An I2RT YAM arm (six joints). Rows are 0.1 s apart.
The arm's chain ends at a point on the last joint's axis. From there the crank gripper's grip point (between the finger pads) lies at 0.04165 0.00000 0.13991 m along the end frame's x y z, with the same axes.
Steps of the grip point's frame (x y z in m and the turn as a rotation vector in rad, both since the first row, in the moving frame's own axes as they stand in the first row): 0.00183, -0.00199, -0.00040, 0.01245, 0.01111, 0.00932; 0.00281, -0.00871, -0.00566, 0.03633, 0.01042, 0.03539; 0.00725, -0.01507, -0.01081, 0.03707, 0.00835, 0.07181; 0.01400, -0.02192, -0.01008, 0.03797, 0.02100, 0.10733; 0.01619, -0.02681, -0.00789, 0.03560, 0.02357, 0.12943; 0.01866, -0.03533, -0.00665, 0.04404, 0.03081, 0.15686; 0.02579, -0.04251, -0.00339, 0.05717, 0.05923, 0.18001; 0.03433, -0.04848, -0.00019, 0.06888, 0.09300, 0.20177; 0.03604, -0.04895, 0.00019, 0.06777, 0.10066, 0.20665
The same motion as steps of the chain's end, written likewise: 0.00027, -0.00065, 0.00008, 0.01245, 0.01111, 0.00932; 0.00129, -0.00514, -0.00515, 0.03633, 0.01042, 0.03539; 0.00601, -0.01293, -0.01042, 0.03707, 0.00835, 0.07181; 0.01103, -0.02125, -0.00916, 0.03797, 0.02100, 0.10733; 0.01294, -0.02745, -0.00688, 0.03560, 0.02357, 0.12943; 0.01442, -0.03607, -0.00531, 0.04404, 0.03081, 0.15686; 0.01758, -0.04283, -0.00068, 0.05717, 0.05923, 0.18001; 0.02149, -0.04870, 0.00429, 0.06888, 0.09300, 0.20177; 0.02221, -0.04967, 0.00508, 0.06777, 0.10066, 0.20665
